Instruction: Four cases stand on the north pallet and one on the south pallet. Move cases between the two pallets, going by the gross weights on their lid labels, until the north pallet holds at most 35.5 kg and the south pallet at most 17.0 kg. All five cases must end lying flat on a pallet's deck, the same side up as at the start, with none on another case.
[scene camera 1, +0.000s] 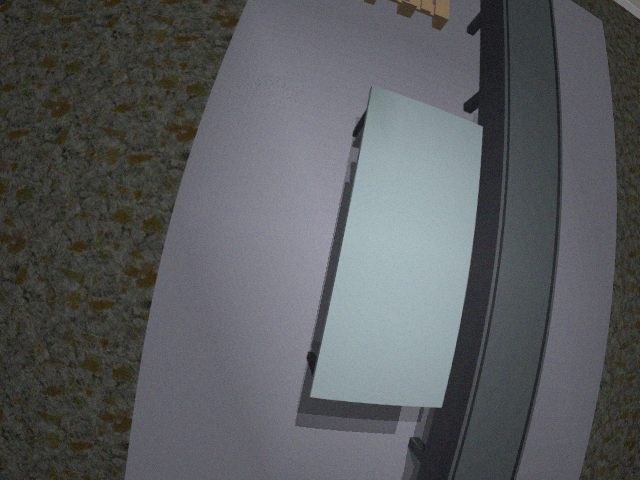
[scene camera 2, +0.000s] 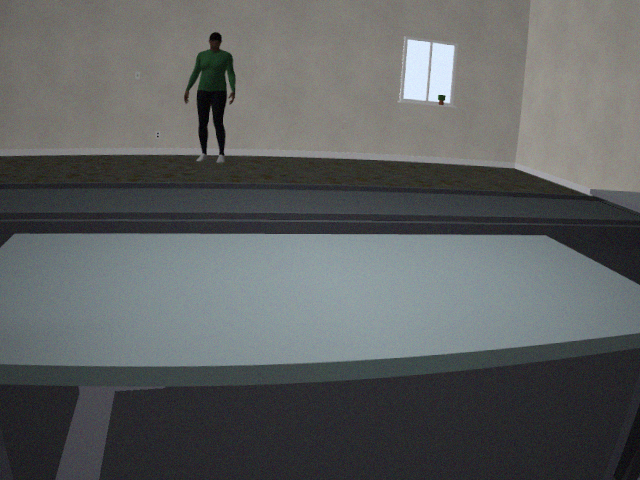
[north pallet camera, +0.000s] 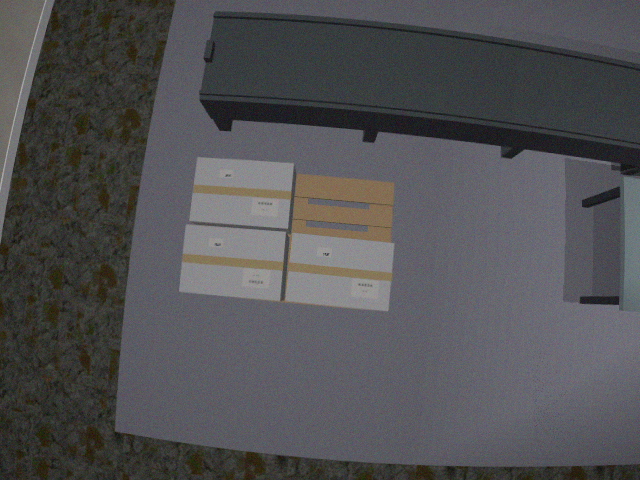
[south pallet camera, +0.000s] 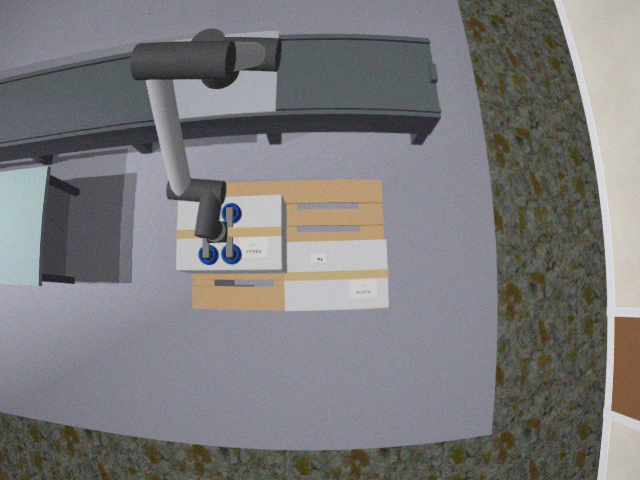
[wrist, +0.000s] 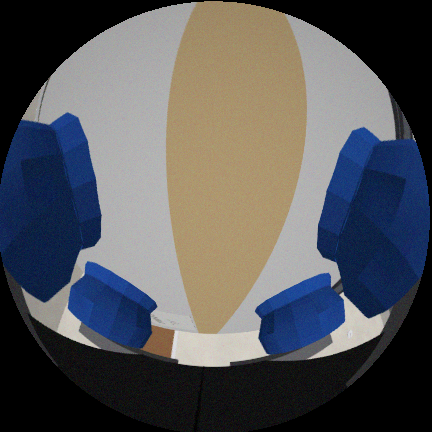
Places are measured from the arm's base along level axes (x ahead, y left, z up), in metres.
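Pixels of known places: end effector, tool point: (wrist: 207, 253).
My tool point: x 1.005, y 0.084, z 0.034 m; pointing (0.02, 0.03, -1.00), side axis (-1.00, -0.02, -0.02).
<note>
Behind a point stands the place of what it marks.
My gripper (south pallet camera: 219, 233) @[x 1.005, y 0.084, z 0.034 m] (wrist: 207, 235) @[x 1.005, y 0.084, z 0.034 m] is shut on a white case (south pallet camera: 268, 211) @[x 0.891, y 0.333, z 0.062 m] (wrist: 125, 150) with a tan tape stripe; its blue cups sit on the lid. The case is level over the left part of the south pallet (south pallet camera: 336, 191) @[x 0.675, y 0.697, z -0.426 m]; any gap beneath is hidden. Another white case (south pallet camera: 336, 255) @[x 1.095, y 0.679, z -0.175 m] lies flat at that pallet's lower right, right of and below the held case. On the north pallet (north pallet camera: 346, 187) @[x 0.660, y -4.686, z -0.426 m], three white cases lie flat: one upper left (north pallet camera: 240, 178) @[x 0.720, y -5.302, z -0.177 m], one lower left (north pallet camera: 232, 279) @[x 1.296, y -5.276, z -0.143 m], one lower right (north pallet camera: 320, 289) @[x 1.304, y -4.791, z -0.169 m]. Label weights are too small to read.
A pale table (scene camera 1: 403, 248) @[x 0.956, y -2.101, z -0.040 m] (scene camera 2: 310, 299) @[x 1.016, y -2.213, z -0.040 m] (north pallet camera: 630, 248) @[x 0.934, y -2.988, z -0.039 m] (south pallet camera: 20, 222) @[x 0.879, y -1.433, z -0.040 m] stands between the pallets. The floor rail (scene camera 1: 527, 206) (scene camera 2: 310, 204) (north pallet camera: 413, 77) (south pallet camera: 356, 72) runs beside them. A person in green (scene camera 2: 212, 69) stands beyond the rail.
</note>
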